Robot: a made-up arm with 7 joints. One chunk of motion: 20 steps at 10 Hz.
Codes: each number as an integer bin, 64 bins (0 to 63) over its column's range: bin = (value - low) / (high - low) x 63, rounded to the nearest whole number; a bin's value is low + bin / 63 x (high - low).
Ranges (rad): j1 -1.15..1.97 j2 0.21..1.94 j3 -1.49..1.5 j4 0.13..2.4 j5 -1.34..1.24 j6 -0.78..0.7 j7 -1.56..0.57
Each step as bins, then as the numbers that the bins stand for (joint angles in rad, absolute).
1 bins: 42 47 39 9 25 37 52
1 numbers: 0.9300 1.5006 0.3610 0.4543 -0.3162 0.0892 0.1981
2 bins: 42 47 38 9 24 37 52
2 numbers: 0.9300 1.5006 0.3135 0.4543 -0.3571 0.0892 0.1981
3 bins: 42 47 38 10 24 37 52
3 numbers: 0.9300 1.5006 0.3135 0.4903 -0.3571 0.0892 0.1981
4 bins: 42 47 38 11 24 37 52
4 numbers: 0.9300 1.5006 0.3135 0.5263 -0.3571 0.0892 0.1981
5 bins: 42 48 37 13 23 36 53
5 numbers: 0.9300 1.5281 0.2660 0.5984 -0.3981 0.0657 0.2319
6 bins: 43 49 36 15 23 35 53
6 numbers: 0.9795 1.5556 0.2186 0.6705 -0.3981 0.0422 0.2319
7 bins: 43 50 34 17 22 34 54
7 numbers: 0.9795 1.5830 0.1237 0.7425 -0.4390 0.0187 0.2657
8 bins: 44 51 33 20 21 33 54
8 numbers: 1.0290 1.6105 0.0762 0.8506 -0.4800 -0.0048 0.2657
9 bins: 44 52 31 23 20 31 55
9 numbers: 1.0290 1.6379 -0.0187 0.9587 -0.5210 -0.0517 0.2995
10 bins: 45 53 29 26 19 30 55
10 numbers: 1.0786 1.6654 -0.1137 1.0668 -0.5619 -0.0752 0.2995
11 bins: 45 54 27 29 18 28 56
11 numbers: 1.0786 1.6929 -0.2086 1.1749 -0.6029 -0.1222 0.3333
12 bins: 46 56 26 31 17 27 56
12 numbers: 1.1281 1.7478 -0.2560 1.2470 -0.6438 -0.1457 0.3333
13 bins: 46 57 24 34 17 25 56
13 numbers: 1.1281 1.7752 -0.3510 1.3551 -0.6438 -0.1927 0.3333
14 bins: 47 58 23 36 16 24 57
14 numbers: 1.1776 1.8027 -0.3984 1.4271 -0.6848 -0.2162 0.3671
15 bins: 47 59 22 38 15 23 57
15 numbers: 1.1776 1.8302 -0.4459 1.4992 -0.7257 -0.2397 0.3671
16 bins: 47 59 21 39 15 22 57
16 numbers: 1.1776 1.8302 -0.4933 1.5352 -0.7257 -0.2632 0.3671
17 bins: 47 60 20 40 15 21 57
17 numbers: 1.1776 1.8576 -0.5408 1.5713 -0.7257 -0.2867 0.3671
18 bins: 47 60 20 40 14 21 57
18 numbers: 1.1776 1.8576 -0.5408 1.5713 -0.7667 -0.2867 0.3671
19 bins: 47 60 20 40 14 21 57
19 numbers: 1.1776 1.8576 -0.5408 1.5713 -0.7667 -0.2867 0.3671
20 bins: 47 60 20 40 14 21 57
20 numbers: 1.1776 1.8576 -0.5408 1.5713 -0.7667 -0.2867 0.3671
